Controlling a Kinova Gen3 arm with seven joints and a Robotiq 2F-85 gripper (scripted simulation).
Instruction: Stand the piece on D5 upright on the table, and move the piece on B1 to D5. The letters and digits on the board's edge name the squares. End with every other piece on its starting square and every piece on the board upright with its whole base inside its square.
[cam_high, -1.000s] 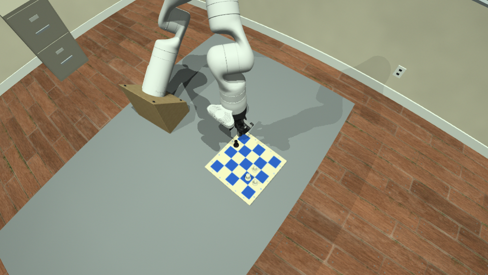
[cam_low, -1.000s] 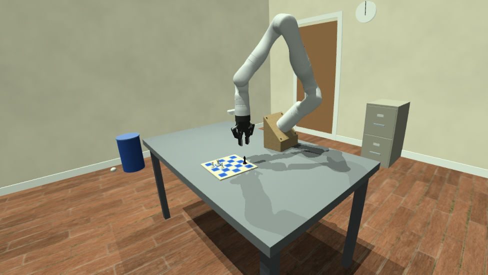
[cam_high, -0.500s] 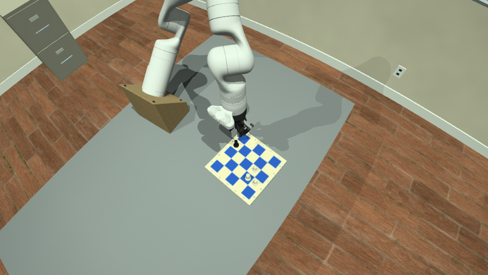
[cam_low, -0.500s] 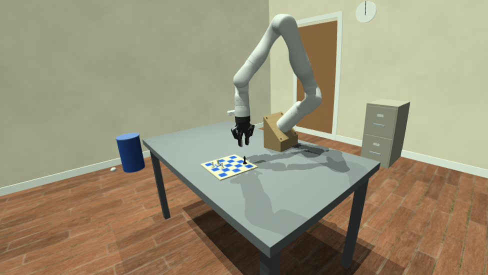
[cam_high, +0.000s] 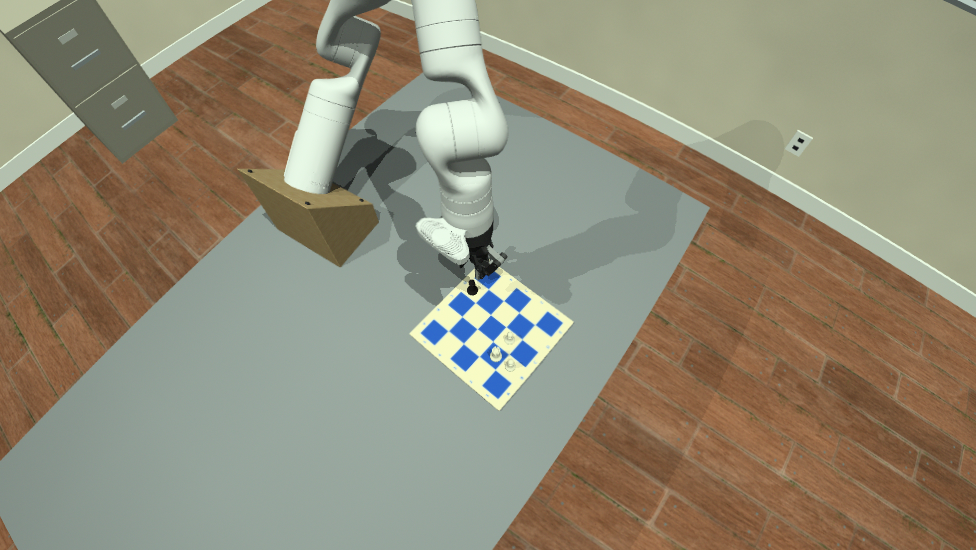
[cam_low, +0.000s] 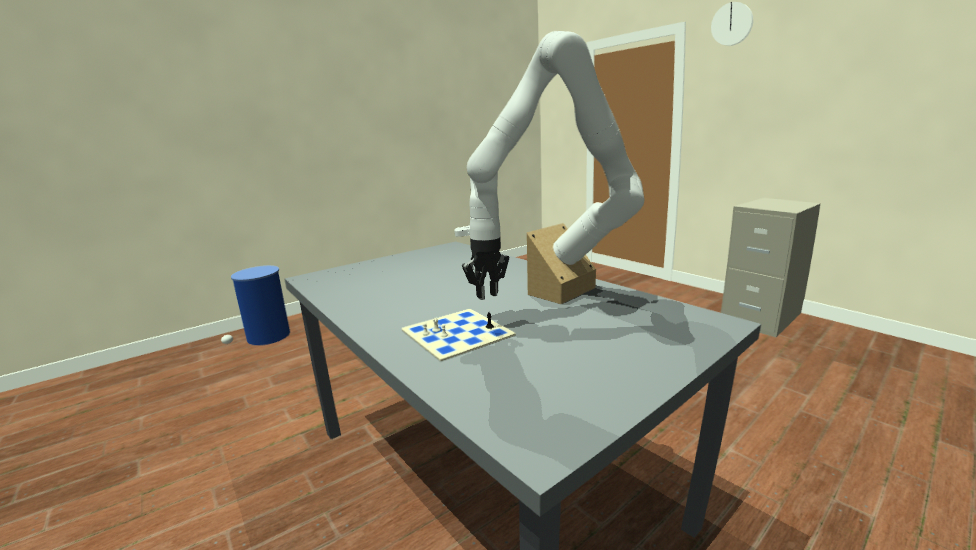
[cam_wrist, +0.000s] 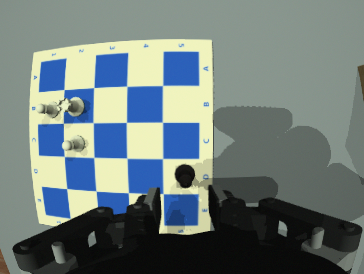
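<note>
My gripper is now 8 cm above the black pawn. From my hand the other things lie so: chessboard 11 cm below, 8 cm ahead, 3 cm to the right.
</note>
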